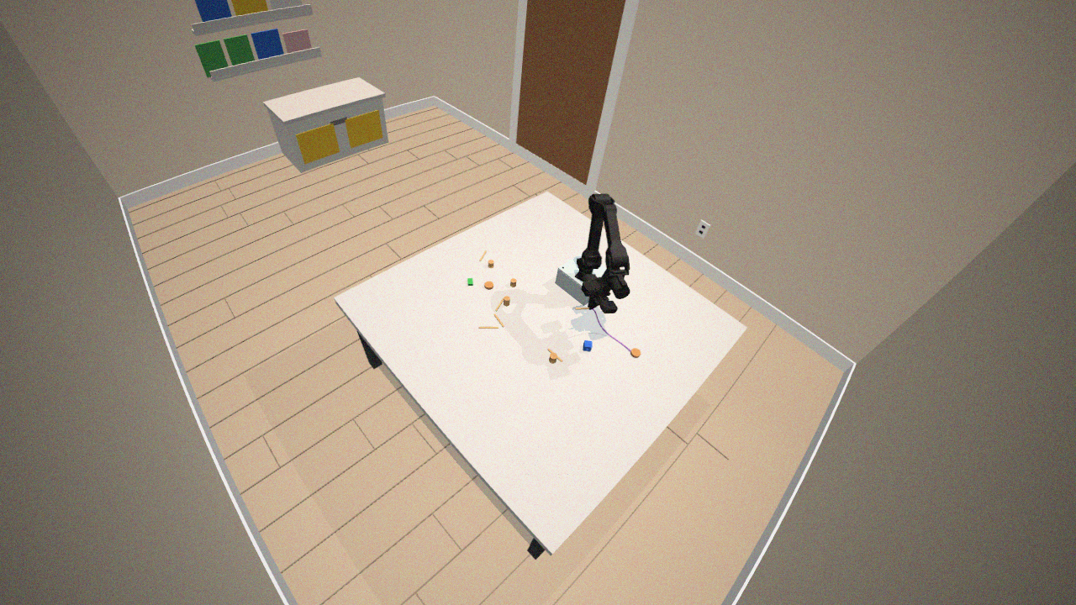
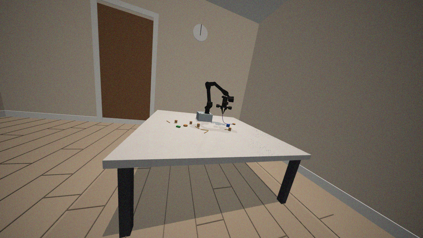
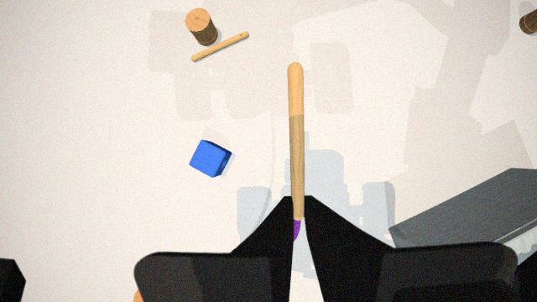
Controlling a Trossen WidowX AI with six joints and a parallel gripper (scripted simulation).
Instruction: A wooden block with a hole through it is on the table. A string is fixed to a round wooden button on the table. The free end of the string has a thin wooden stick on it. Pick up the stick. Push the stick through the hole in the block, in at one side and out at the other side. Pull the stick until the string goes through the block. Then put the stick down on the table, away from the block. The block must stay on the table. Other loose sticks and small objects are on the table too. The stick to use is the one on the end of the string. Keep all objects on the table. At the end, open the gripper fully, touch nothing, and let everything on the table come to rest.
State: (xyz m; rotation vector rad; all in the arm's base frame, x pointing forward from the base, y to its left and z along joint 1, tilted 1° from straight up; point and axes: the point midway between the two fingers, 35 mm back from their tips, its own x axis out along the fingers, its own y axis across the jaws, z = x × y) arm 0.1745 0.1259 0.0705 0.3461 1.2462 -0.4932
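The blue wooden block is 7 cm ahead of my gripper tip, 6 cm to the left of it and 12 cm below it. Round my gripper tip: thin wooden stick (1 cm ahead, 1 cm to the right, 1 cm above); then purple string (right at my gripper tip); then short round wooden block (20 cm ahead, 2 cm to the right, 12 cm below).
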